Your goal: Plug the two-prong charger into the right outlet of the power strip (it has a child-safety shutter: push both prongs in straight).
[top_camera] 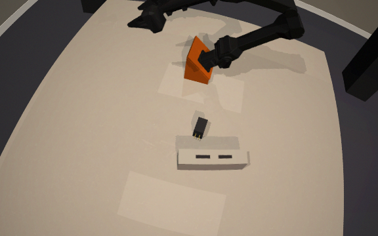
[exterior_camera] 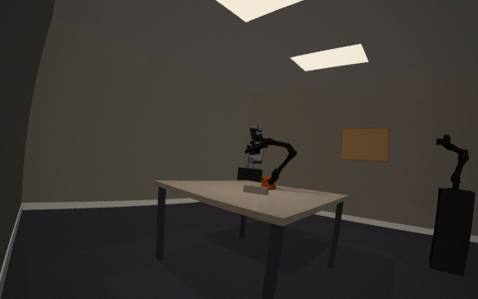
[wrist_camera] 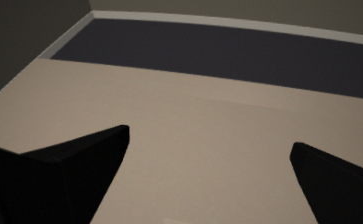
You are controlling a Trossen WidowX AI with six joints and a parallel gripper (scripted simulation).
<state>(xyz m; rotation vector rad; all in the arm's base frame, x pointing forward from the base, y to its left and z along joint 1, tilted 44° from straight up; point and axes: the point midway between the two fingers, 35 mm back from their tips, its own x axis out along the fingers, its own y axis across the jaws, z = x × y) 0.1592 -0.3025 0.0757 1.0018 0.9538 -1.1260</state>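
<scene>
The black two-prong charger lies 100 mm ahead of my gripper tip, 250 mm to the left of it and 300 mm below it.
</scene>
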